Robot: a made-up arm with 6 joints.
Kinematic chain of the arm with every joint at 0, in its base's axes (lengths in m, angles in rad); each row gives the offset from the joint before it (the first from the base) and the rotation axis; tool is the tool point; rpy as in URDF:
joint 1: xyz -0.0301 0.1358 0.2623 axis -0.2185 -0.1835 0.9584
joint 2: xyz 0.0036 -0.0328 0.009 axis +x
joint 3: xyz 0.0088 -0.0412 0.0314 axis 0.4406 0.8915 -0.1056
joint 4: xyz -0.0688 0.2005 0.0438 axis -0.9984 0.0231 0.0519
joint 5: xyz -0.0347 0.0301 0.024 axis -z
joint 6: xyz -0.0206 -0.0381 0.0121 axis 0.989 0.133 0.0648
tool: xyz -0.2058 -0.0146 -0.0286 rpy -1.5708 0 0
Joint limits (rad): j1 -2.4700..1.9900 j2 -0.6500..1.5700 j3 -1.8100..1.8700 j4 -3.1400..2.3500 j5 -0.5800..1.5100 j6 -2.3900..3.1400
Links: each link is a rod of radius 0.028 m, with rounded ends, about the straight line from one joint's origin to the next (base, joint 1, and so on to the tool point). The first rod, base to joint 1, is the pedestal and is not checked.
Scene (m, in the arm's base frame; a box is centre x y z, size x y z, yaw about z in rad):
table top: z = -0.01
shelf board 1: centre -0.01 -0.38 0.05 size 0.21 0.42 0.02 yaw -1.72
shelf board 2: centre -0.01 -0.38 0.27 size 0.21 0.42 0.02 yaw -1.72
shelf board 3: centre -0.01 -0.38 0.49 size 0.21 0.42 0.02 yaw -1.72
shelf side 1: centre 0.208 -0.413 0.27 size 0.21 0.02 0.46 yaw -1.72
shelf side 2: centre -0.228 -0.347 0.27 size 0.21 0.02 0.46 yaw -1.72
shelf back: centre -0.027 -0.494 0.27 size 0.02 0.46 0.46 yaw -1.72
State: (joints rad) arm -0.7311 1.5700 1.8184 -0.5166 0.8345 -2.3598
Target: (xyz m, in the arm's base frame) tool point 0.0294 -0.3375 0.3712
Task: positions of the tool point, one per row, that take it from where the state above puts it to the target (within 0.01 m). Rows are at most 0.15 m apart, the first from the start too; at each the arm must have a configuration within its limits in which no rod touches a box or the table.
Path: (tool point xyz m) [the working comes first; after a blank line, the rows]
Joints at the target: -0.3485 1.1390 1.7543 -0.5241 0.4333 -2.3409
Straight joint move there: touches shelf board 2.

1: -0.0694 -0.3550 0.1700
2: -0.0658 -0.3250 0.1668
3: -0.0602 -0.2869 0.1664
4: -0.0527 -0.2413 0.1692
5: -0.0432 -0.1895 0.1756
6: 0.0080 -0.2016 0.2729
7: 0.0538 -0.1755 0.3712
8: 0.0518 -0.2234 0.3770
9: 0.0470 -0.2669 0.3788
10: 0.0396 -0.3052 0.3768
11: 0.0294 -0.3375 0.3712

